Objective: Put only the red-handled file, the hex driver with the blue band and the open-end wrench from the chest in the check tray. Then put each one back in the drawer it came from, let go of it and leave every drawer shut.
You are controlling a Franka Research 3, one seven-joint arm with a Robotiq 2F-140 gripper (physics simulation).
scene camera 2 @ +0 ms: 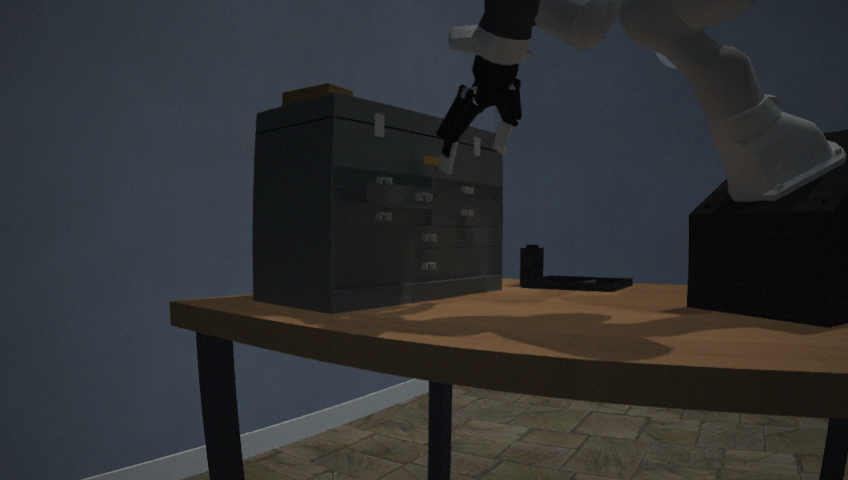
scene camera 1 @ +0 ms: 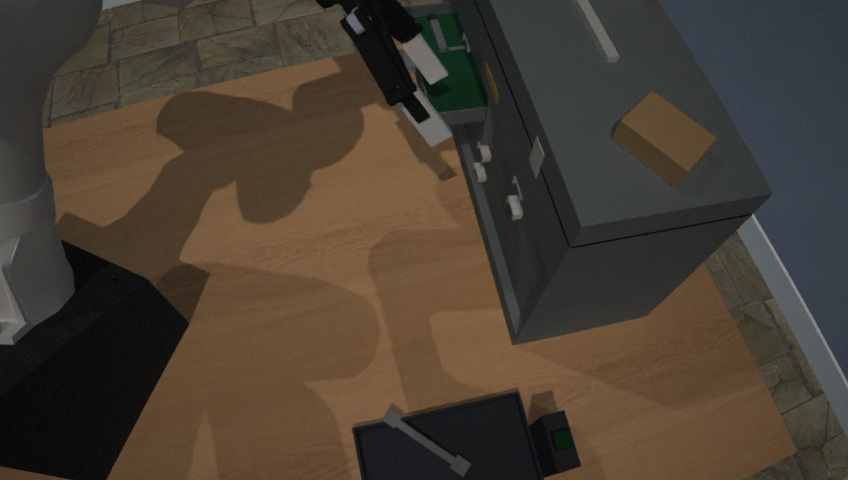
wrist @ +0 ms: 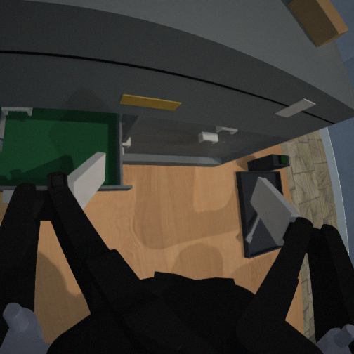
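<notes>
My gripper (scene camera 1: 440, 107) (scene camera 2: 474, 159) (wrist: 181, 178) is open and empty, in front of the grey chest (scene camera 1: 642, 267) (scene camera 2: 291, 208) (wrist: 75, 75) and above the level of its open drawer. That green-lined upper drawer (scene camera 1: 458, 80) (scene camera 2: 392, 194) (wrist: 60, 145) is pulled out; in the wrist view one finger overlaps it. A grey tool (scene camera 1: 438, 32) lies in the drawer; its kind is unclear. The grey open-end wrench (scene camera 1: 425, 441) (wrist: 255, 227) lies slanted in the check tray (scene camera 1: 499, 428) (scene camera 2: 612, 284) (wrist: 247, 190), one end at its rim. The red-handled file and the blue-banded hex driver cannot be made out.
A black box with a green square (scene camera 1: 553, 443) (scene camera 2: 531, 265) (wrist: 270, 161) stands beside the tray. A wooden block (scene camera 1: 666, 136) (scene camera 2: 315, 93) (wrist: 320, 20) sits on the chest. A yellow plate (scene camera 1: 491, 83) (scene camera 2: 430, 160) (wrist: 150, 102) is on the chest front above several white handles.
</notes>
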